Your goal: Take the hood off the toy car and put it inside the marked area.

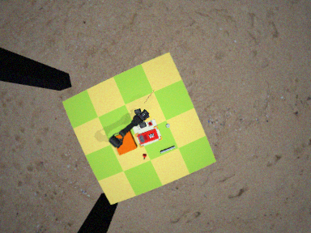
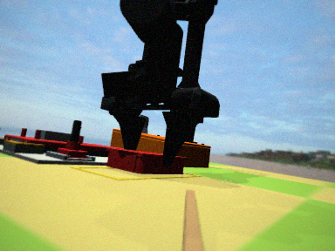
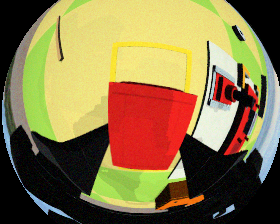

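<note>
The red hood lies right at my gripper tip. Round my gripper tip: thin wooden stick (19 cm to the left, 14 cm ahead, 1 cm below); then dark bar (40 cm to the right, 17 cm ahead); then grey ring (24 cm ahead, 16 cm to the right, 1 cm below).
</note>
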